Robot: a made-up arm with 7 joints. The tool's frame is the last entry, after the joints.
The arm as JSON. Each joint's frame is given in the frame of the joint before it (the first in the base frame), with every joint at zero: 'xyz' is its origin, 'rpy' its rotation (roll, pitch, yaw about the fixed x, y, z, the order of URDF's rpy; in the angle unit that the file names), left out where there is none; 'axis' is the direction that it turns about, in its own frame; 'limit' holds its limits. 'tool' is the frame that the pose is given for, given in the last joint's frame.
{
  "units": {
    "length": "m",
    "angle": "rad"
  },
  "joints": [
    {
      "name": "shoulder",
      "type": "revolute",
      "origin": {
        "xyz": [
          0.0,
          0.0,
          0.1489
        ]
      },
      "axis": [
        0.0,
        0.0,
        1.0
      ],
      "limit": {
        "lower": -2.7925,
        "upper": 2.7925
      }
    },
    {
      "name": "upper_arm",
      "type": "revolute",
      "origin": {
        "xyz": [
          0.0,
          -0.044,
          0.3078
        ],
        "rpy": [
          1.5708,
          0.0,
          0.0
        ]
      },
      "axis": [
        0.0,
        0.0,
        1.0
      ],
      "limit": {
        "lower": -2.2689,
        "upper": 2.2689
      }
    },
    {
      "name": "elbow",
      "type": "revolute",
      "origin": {
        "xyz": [
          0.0,
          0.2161,
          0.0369
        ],
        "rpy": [
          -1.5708,
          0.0,
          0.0
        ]
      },
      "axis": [
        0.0,
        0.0,
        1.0
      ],
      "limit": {
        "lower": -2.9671,
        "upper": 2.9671
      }
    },
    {
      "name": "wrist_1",
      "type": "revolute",
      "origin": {
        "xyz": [
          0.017,
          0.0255,
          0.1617
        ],
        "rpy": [
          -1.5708,
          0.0,
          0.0
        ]
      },
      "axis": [
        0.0,
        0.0,
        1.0
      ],
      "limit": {
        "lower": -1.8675,
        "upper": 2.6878
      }
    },
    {
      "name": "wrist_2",
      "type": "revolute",
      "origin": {
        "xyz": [
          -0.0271,
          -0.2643,
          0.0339
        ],
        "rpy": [
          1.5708,
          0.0,
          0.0
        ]
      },
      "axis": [
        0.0,
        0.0,
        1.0
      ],
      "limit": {
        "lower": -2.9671,
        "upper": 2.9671
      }
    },
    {
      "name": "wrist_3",
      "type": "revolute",
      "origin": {
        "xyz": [
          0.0,
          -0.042,
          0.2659
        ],
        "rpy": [
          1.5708,
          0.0,
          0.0
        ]
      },
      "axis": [
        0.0,
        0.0,
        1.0
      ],
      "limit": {
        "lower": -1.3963,
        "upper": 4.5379
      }
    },
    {
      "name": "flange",
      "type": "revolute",
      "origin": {
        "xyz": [
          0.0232,
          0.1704,
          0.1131
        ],
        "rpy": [
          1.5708,
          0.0,
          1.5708
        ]
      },
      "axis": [
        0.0,
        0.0,
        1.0
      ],
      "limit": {
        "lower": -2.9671,
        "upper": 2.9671
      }
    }
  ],
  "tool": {
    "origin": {
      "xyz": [
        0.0,
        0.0,
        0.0
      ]
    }
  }
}
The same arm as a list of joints. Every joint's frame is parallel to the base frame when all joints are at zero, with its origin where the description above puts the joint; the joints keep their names.
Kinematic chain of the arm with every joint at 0, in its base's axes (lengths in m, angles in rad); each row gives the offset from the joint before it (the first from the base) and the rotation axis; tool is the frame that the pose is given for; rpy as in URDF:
shoulder: xyz 0.0000 0.0000 0.1489 axis +z
upper_arm: xyz 0.0000 -0.0440 0.3078 axis -y
elbow: xyz 0.0000 -0.0369 0.2161 axis +z
wrist_1: xyz 0.0170 0.0255 0.1617 axis +y
wrist_2: xyz -0.0271 0.0339 0.2643 axis +z
wrist_3: xyz 0.0000 -0.0420 0.2659 axis -y
flange: xyz 0.0232 -0.1131 0.1704 axis +x
tool: xyz 0.0000 0.0000 0.0000 rpy -3.1416 -1.5708 0.0000
Joint limits (rad, base to tool): -2.7925..2.7925 -2.2689..2.2689 -2.9671..2.9671 -1.8675..2.6878 -2.9671..2.9671 -1.3963..4.5379 -2.9671..2.9671

